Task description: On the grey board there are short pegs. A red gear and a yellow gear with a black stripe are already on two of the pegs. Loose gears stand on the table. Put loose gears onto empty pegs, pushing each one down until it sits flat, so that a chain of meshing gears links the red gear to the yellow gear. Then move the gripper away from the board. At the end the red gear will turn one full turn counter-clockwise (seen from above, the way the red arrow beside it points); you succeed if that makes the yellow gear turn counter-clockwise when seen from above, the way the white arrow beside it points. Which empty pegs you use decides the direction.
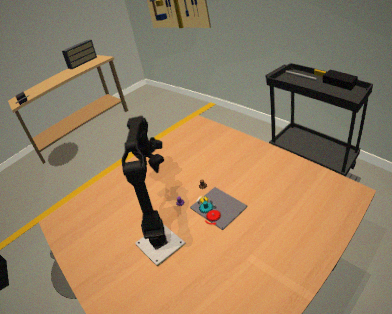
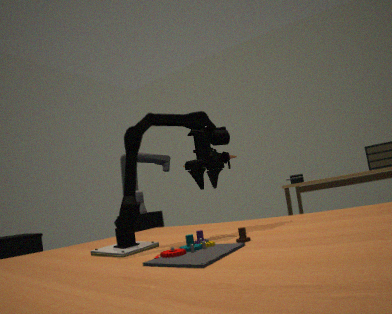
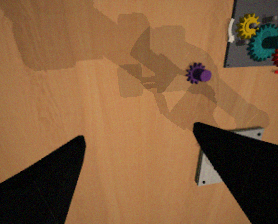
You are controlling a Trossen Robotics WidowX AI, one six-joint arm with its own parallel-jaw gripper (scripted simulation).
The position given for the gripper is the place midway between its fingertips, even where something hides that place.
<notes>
The gripper (image 2: 208,188) is open, with nothing in its grasp.
The gripper shows as well in image 3 (image 3: 140,133).
</notes>
